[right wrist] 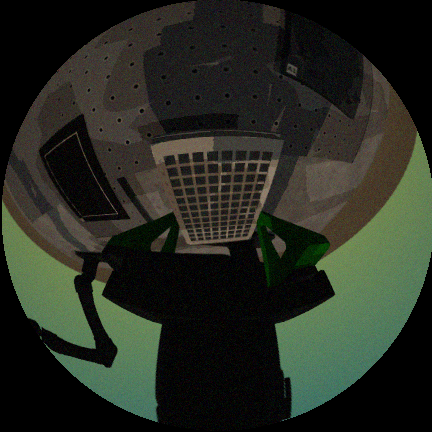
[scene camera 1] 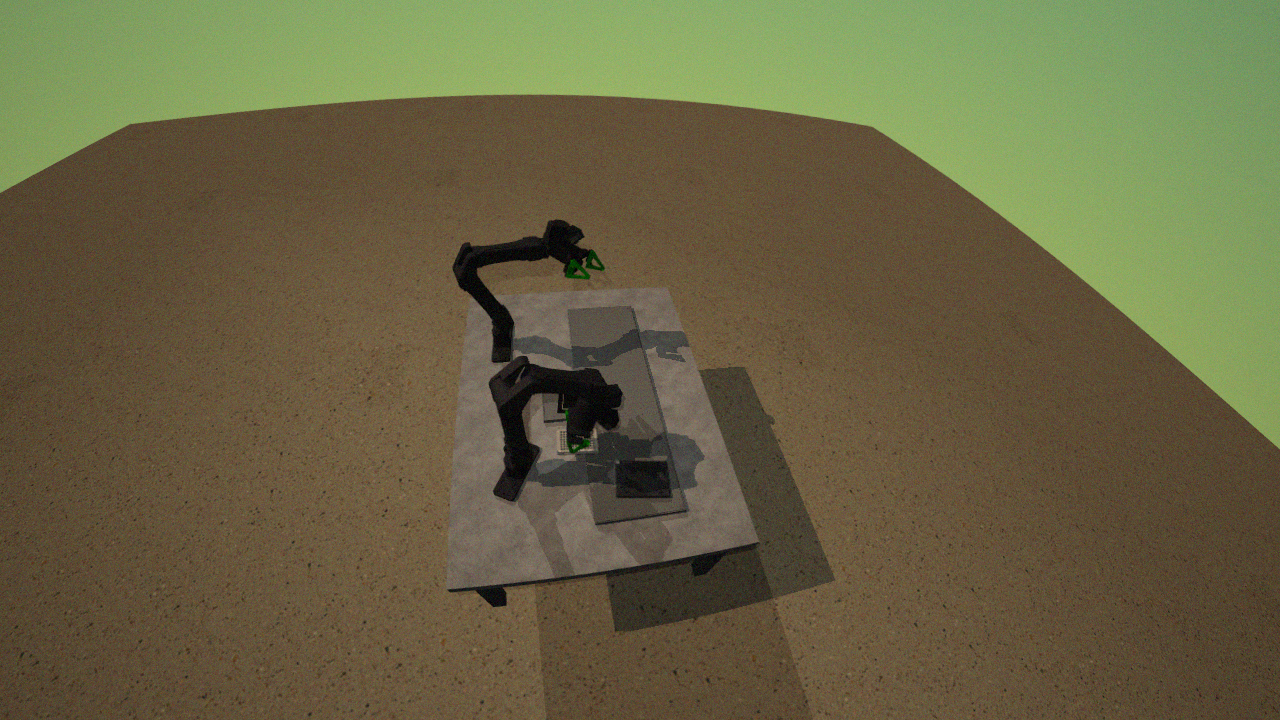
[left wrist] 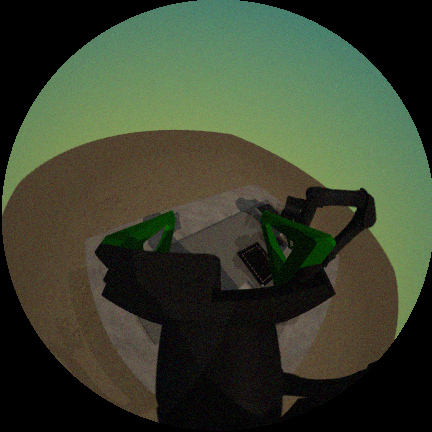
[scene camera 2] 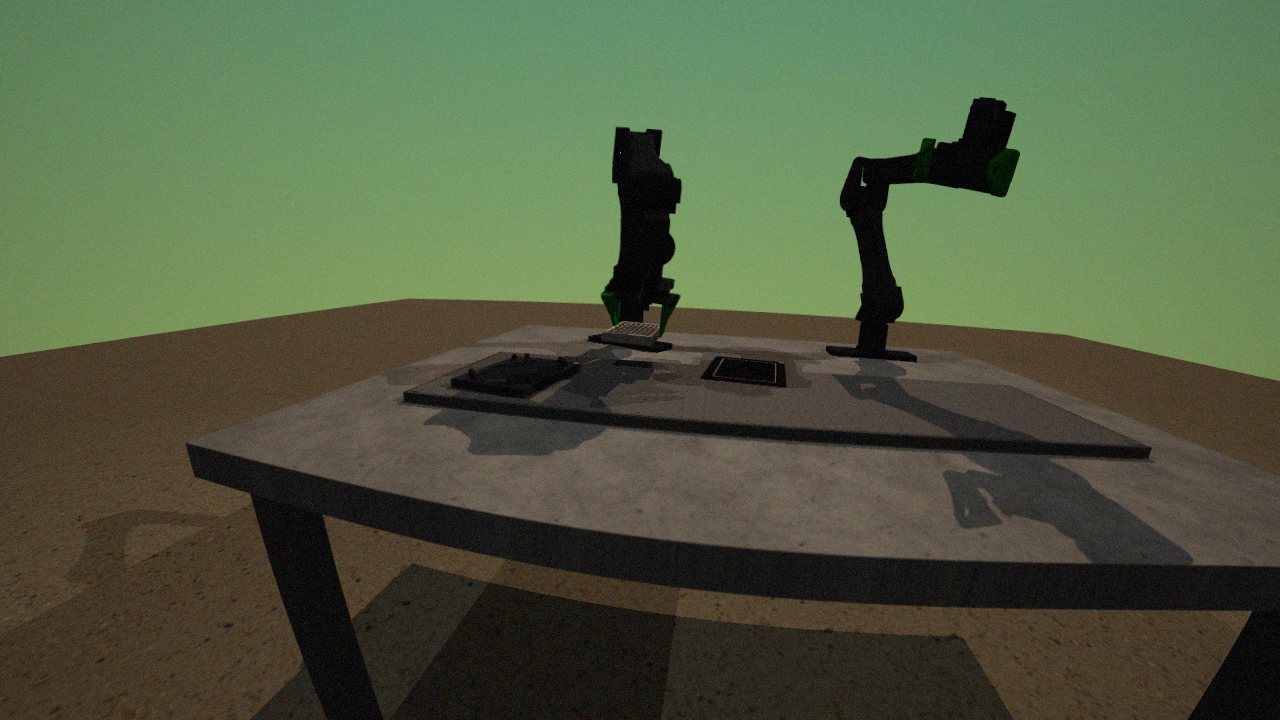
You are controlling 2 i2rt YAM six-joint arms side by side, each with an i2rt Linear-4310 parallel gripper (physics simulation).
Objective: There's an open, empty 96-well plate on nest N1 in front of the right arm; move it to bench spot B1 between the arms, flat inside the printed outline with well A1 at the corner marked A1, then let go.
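Frame: origin at the left arm's base, x ahead, y left, z up, level; millimetres.
Seen in the pictures: left gripper, fingertip midpoint: [scene camera 1: 597,273] [left wrist: 217,214] [scene camera 2: 951,162]; right gripper, fingertip midpoint: [right wrist: 217,214] [scene camera 1: 571,441] [scene camera 2: 637,331]; left arm's base, link origin: [right wrist: 92,255] [scene camera 1: 502,343] [scene camera 2: 870,355]; right arm's base, link origin: [scene camera 1: 517,470] [scene camera 2: 628,344].
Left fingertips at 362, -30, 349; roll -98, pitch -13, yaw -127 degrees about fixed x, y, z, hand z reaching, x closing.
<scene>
Offsets run from my left fingertips to a thing's top centre, as dx, dy, dz. "pt": to the spot under its first point. Level surfaces: height alone.
The pale 96-well plate @[-95, -469, -279] [scene camera 1: 565,440] [scene camera 2: 635,333] [right wrist: 220,187] is between the fingers of my right gripper [scene camera 2: 640,325] [right wrist: 217,214], which is shut on it. They are close to the right arm's base, with the plate tilted in scene camera 2; its height above the bench is hard to tell. The dark B1 pad @[pt -39, -275, -334] [scene camera 2: 744,372] [left wrist: 256,264] [right wrist: 82,175] with its pale outline lies bare, left of the plate in the right wrist view. The dark nest N1 @[+96, -598, -314] [scene camera 1: 642,479] [scene camera 2: 514,374] [right wrist: 325,60] is empty. My left gripper [scene camera 1: 586,265] [scene camera 2: 966,165] [left wrist: 217,214] is open and empty, high up.
The grey perforated board @[dz -336] [scene camera 1: 601,324] [scene camera 2: 895,420] carries the nest. The left arm's base [scene camera 1: 502,344] [scene camera 2: 872,349] stands behind the board, beyond the B1 pad from the right arm. A label reading A1 @[pt +27, -537, -324] [right wrist: 292,69] shows at a nest corner.
</scene>
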